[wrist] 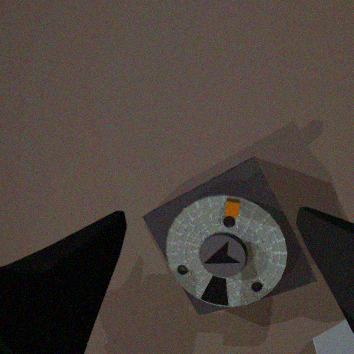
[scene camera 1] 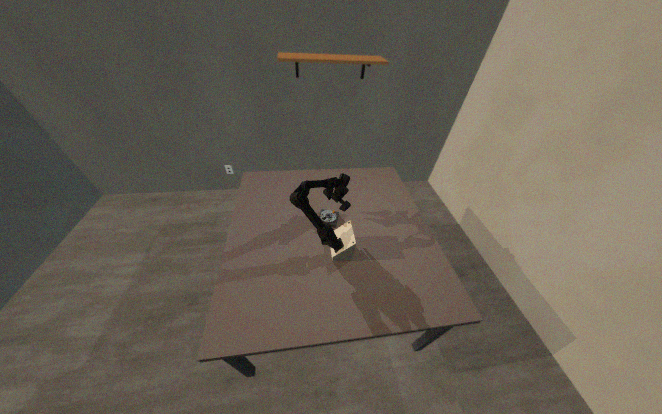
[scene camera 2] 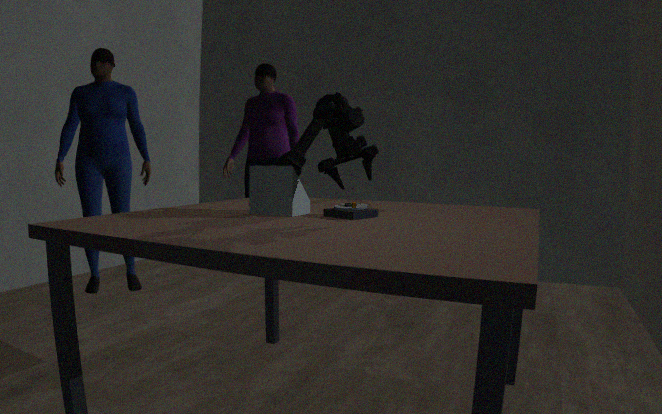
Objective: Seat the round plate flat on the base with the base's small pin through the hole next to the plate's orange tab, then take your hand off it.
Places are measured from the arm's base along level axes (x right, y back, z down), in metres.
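Pixels of known places: gripper, fingertip midpoint: (wrist: 211, 217) (scene camera 1: 334, 204) (scene camera 2: 357, 185); arm's base, origin of the base link: (scene camera 1: 338, 245) (scene camera 2: 275, 189).
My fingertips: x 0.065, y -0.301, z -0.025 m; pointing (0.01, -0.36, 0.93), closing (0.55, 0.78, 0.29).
Ahead of a thing's pixels: the offset from my fingertips to its middle. Level surfaces: height alone.
The round grey plate {dx -0.047, dy +0.032, dz +0.064 m} (scene camera 1: 334, 217) (scene camera 2: 344, 206) (wrist: 185, 237) lies on the dark square base {dx -0.048, dy +0.031, dz +0.084 m} (scene camera 2: 350, 214) (wrist: 245, 173) and looks about level. Its orange tab {dx -0.006, dy +0.011, dz +0.063 m} (scene camera 2: 354, 205) (wrist: 232, 208) is at the top of the ring in the wrist view, and the hole beside the tab looks dark. Two more holes show; the lower left one looks slightly greyer. The base's round centre with a dark arrow shows through the ring. I cannot tell which hole the small pin is in. My gripper (scene camera 1: 337, 200) (scene camera 2: 357, 184) (wrist: 211, 217) is wide open and empty, above the plate, not touching it.
A pale block with a slanted face (scene camera 1: 346, 236) (scene camera 2: 272, 190) (wrist: 336, 341) stands beside the base, near the arm's foot. All stand on the brown table {dz +0.104 m} (scene camera 1: 280, 310) (scene camera 2: 450, 240). Two people, in blue (scene camera 2: 104, 120) and purple (scene camera 2: 270, 120), stand behind the table. A wooden shelf (scene camera 1: 332, 58) is on the wall.
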